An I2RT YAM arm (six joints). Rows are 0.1 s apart.
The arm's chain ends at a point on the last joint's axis. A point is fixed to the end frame.
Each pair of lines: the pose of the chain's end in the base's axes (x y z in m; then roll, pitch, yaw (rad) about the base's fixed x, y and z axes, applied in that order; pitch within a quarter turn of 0, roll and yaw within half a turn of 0), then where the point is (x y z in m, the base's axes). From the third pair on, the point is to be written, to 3 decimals.
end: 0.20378, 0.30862, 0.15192, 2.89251, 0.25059, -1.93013
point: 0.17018 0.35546 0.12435
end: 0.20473, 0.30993, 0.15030, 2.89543, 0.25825, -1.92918
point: 0.17127 0.35694 0.12284
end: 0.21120, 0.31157, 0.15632, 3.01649, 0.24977, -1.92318
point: 0.182 0.358 0.123
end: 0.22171, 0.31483, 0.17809, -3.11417, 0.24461, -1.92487
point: 0.199 0.360 0.139
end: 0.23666, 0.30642, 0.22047, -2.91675, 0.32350, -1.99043
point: 0.228 0.354 0.178
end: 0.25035, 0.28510, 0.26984, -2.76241, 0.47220, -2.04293
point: 0.255 0.335 0.231
